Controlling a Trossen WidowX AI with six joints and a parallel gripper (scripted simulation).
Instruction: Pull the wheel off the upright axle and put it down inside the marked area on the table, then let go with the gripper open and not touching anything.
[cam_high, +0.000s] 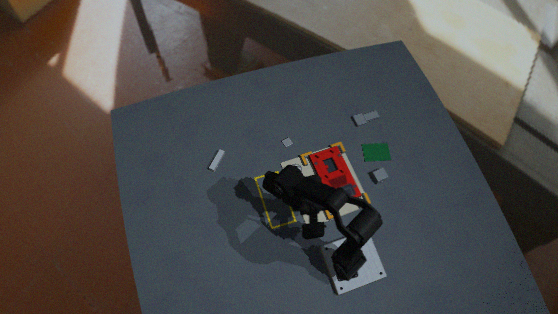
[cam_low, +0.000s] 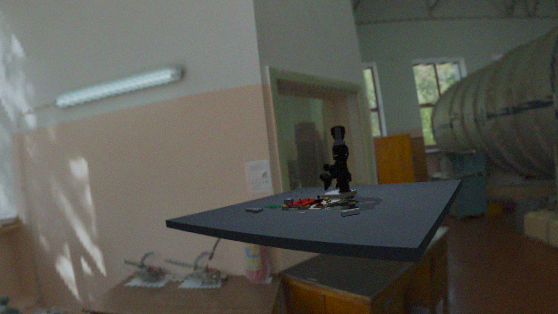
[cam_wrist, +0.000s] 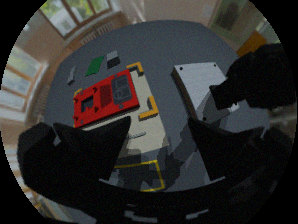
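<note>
The wheel is 180 mm ahead of my gripper tip, 50 mm to the left of it and 30 mm below it. From my gripper tip the other things lie so: green tile: 260 mm to the right, 210 mm ahead, 70 mm below; then grey block: 300 mm to the left, 280 mm ahead, 60 mm below.
</note>
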